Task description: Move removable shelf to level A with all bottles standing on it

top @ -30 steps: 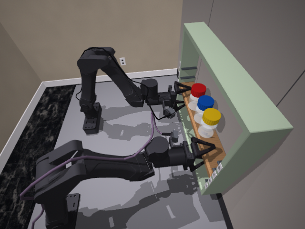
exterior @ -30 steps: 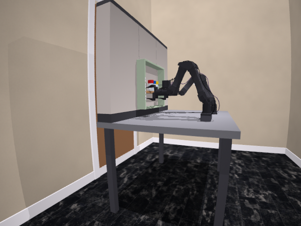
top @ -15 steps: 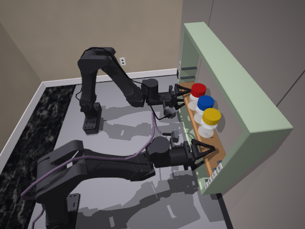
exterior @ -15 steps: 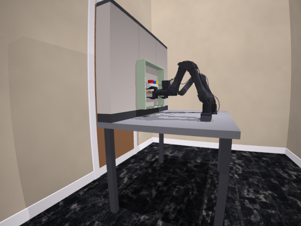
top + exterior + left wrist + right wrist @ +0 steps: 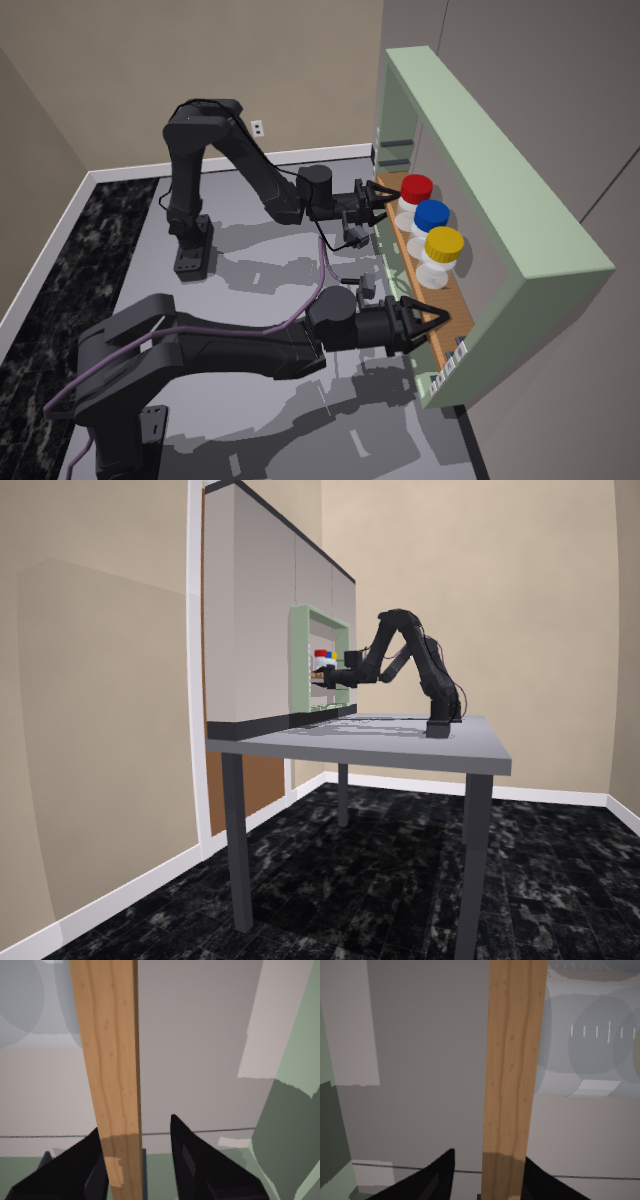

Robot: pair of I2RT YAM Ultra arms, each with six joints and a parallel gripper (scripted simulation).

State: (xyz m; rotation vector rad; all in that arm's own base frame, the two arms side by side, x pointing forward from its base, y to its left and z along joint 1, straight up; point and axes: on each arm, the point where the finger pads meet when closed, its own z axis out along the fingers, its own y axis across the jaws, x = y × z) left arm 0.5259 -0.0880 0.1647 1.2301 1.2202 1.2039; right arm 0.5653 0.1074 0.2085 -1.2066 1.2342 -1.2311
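The rack slot lies 8 cm to the left of my left hand and 2 cm behind it. Round my left hand: green wall rack: 15 cm to the right, 7 cm above, 2 cm ahead; then wooden shelf: 15 cm to the right, 2 cm ahead, 1 cm above; then red-capped bottle: 9 cm to the right, 7 cm above, 1 cm ahead.
My right gripper is now 8 cm to the right of the yellow-capped bottle and 6 cm below it. Also, from my right hand: green wall rack (15 cm to the left, 7 cm above); then blue-capped bottle (14 cm to the left, 6 cm above); then wooden shelf (15 cm to the left, 1 cm above).
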